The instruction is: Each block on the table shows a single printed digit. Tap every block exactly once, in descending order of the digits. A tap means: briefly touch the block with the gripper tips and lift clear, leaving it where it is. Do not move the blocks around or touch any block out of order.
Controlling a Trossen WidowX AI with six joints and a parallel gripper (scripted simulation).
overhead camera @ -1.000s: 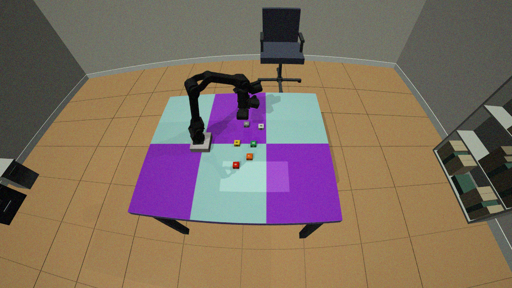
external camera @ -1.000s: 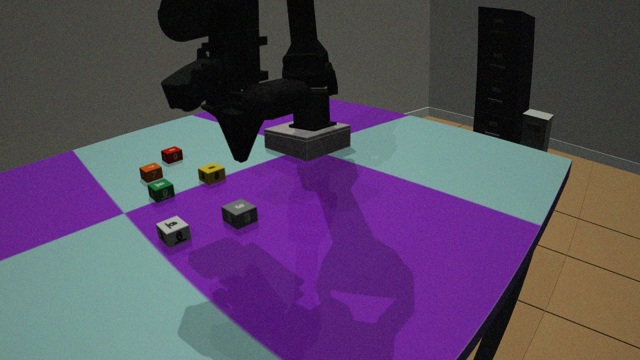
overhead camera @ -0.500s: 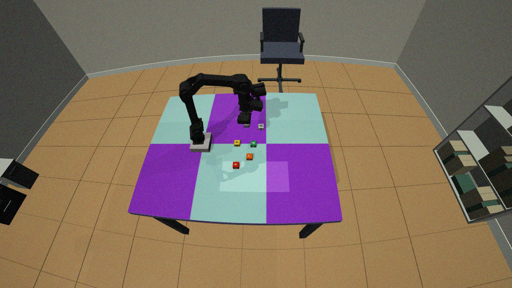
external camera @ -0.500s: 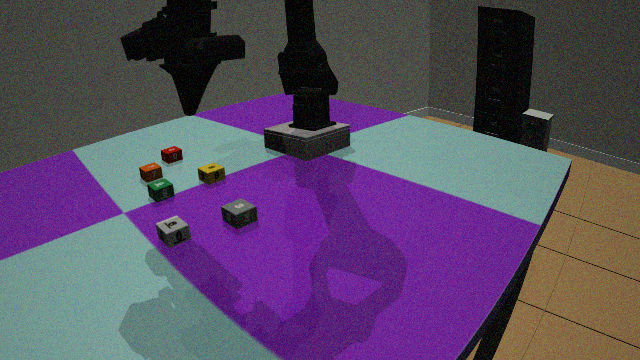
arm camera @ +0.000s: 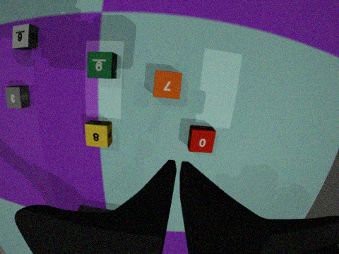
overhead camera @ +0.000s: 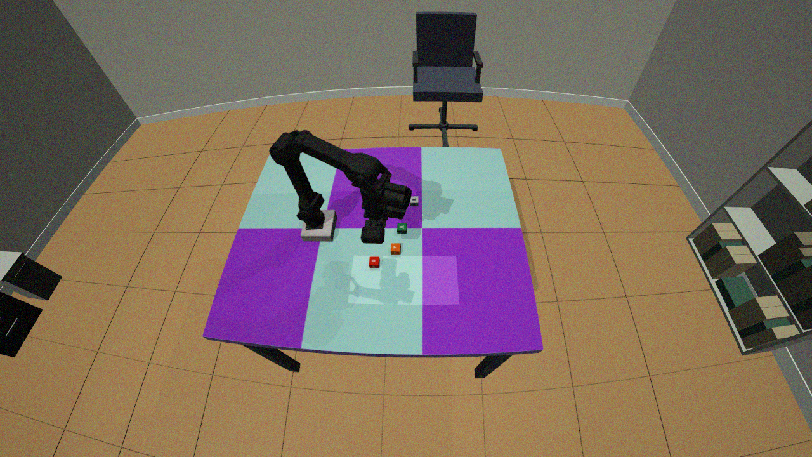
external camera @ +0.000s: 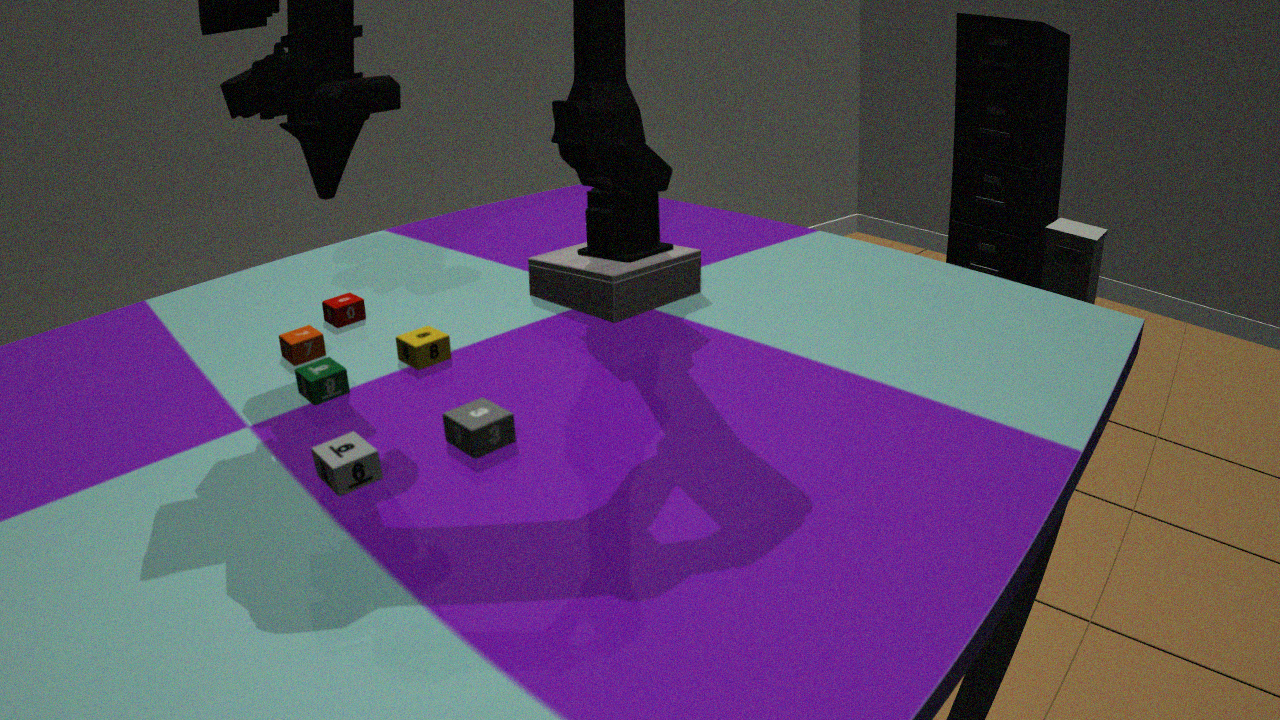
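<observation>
Right now the red block marked 0 is 120 mm below my gripper tip, 40 mm to the right of it and 30 mm behind it. Also, from my gripper tip: green block 120 mm below, 90 mm to the left, 70 mm ahead; then yellow 8 block 120 mm below, 100 mm to the left, 20 mm behind; then orange 7 block 120 mm below, 40 mm ahead, 10 mm to the left.
</observation>
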